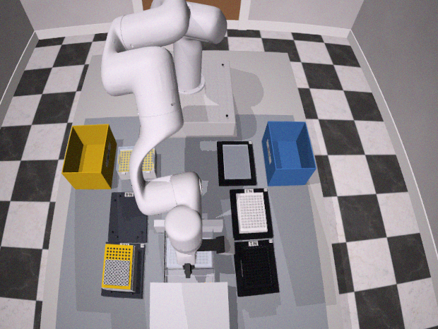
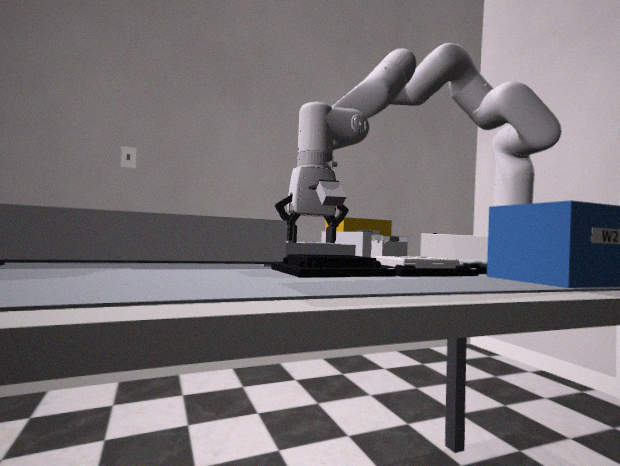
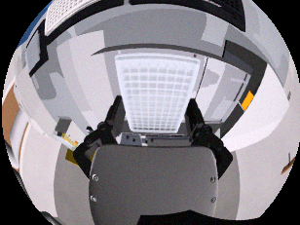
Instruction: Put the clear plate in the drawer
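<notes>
Right now my hand is 1 cm above the clear plate. The rest, counted from my hand: cooler drawer: 3 cm ahead, 2 cm below; white cooler CD: 17 cm ahead, 2 cm to the left, 2 cm below; black plate: 2 cm ahead, 20 cm to the left, 3 cm below.
</notes>
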